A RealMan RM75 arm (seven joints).
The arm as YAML. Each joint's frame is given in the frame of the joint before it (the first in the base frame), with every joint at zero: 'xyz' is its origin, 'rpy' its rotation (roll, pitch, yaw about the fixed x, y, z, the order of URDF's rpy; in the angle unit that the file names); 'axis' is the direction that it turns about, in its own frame. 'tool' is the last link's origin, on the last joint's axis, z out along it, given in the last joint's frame.
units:
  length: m
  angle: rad
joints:
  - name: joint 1
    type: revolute
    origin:
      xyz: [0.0, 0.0, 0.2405]
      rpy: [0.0, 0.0, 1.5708]
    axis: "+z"
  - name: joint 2
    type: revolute
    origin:
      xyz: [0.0, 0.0, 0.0]
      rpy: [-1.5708, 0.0, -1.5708]
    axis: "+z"
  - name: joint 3
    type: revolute
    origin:
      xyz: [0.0, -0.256, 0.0]
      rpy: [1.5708, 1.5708, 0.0]
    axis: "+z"
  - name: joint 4
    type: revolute
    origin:
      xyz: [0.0, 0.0, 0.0]
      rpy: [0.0, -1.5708, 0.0]
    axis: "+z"
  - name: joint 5
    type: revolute
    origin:
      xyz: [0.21, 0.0, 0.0]
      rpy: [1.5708, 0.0, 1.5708]
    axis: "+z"
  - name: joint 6
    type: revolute
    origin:
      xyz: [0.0, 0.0, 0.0]
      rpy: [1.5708, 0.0, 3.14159]
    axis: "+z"
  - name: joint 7
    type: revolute
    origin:
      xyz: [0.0, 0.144, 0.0]
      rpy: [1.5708, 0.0, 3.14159]
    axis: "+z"
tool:
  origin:
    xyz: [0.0, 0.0, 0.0]
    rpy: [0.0, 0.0, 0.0]
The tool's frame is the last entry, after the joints.
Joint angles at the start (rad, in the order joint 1, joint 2, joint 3, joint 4, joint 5, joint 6, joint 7):
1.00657, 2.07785, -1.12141, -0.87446, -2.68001, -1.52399, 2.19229
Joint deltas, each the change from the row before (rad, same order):
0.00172, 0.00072, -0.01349, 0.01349, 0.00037, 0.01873, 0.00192
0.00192, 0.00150, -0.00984, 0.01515, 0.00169, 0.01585, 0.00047
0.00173, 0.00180, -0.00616, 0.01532, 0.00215, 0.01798, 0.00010
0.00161, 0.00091, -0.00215, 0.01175, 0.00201, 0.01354, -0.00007
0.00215, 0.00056, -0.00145, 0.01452, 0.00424, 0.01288, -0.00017
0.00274, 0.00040, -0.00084, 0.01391, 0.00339, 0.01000, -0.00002
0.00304, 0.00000, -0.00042, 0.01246, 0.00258, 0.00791, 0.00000
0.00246, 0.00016, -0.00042, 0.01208, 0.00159, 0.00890, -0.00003
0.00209, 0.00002, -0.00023, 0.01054, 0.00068, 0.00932, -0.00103
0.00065, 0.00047, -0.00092, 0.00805, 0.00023, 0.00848, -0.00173
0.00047, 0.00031, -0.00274, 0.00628, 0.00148, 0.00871, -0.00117
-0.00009, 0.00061, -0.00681, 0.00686, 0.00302, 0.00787, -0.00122
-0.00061, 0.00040, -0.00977, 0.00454, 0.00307, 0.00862, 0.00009
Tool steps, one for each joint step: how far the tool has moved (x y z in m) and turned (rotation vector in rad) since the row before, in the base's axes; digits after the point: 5 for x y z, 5 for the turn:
0.00108, 0.00068, -0.00323, 0.00228, -0.00738, 0.00401
0.00121, 0.00009, -0.00350, -0.00099, -0.00402, 0.00115
0.00122, 0.00042, -0.00332, 0.00207, -0.00045, 0.00026
0.00088, 0.00054, -0.00213, 0.00288, 0.00152, -0.00080
0.00103, 0.00027, -0.00240, 0.00094, 0.00338, -0.00324
0.00090, 0.00008, -0.00215, -0.00054, 0.00242, -0.00386
0.00071, 0.00010, -0.00171, -0.00083, 0.00153, -0.00350
0.00096, 0.00016, -0.00166, 0.00030, 0.00084, -0.00325
0.00093, 0.00039, -0.00133, 0.00150, 0.00019, -0.00131
0.00104, 0.00020, -0.00124, 0.00128, -0.00036, -0.00011
0.00063, 0.00031, -0.00116, 0.00190, -0.00018, 0.00146
0.00081, -0.00030, -0.00176, -0.00146, -0.00182, 0.00190
0.00058, -0.00012, -0.00160, -0.00006, -0.00338, 0.00382

